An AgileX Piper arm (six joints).
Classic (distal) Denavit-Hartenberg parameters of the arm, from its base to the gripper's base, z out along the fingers. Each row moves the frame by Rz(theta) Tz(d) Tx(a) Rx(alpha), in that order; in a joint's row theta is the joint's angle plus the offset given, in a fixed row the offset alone. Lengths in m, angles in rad.
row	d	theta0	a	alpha
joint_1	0.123	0	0	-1.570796
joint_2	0	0.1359	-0.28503	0
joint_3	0	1.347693	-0.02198	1.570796
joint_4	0.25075	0	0	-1.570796
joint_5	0	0	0	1.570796
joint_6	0.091	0	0	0
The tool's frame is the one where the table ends.
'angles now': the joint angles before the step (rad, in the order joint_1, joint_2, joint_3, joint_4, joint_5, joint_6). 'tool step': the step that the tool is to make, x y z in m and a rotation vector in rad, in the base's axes. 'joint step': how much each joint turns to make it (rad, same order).
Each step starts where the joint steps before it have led.
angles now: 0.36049, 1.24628, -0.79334, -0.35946, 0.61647, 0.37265
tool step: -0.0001, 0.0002, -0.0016, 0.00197, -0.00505, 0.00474
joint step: -0.00015, 0.00016, 0.00765, -0.00225, -0.01400, 0.00067
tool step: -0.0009, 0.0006, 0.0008, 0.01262, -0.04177, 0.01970
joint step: 0.00013, -0.01369, 0.01718, -0.01127, -0.05005, 0.00164
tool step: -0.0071, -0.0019, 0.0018, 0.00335, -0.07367, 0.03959
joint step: -0.00023, -0.04610, 0.04506, -0.03562, -0.07478, -0.00032
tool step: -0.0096, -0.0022, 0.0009, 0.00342, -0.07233, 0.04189
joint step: 0.00042, -0.05426, 0.05275, -0.03642, -0.07391, 0.00050
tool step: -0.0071, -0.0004, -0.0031, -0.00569, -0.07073, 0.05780
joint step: -0.00040, -0.03674, 0.05594, -0.04915, -0.09362, -0.00081
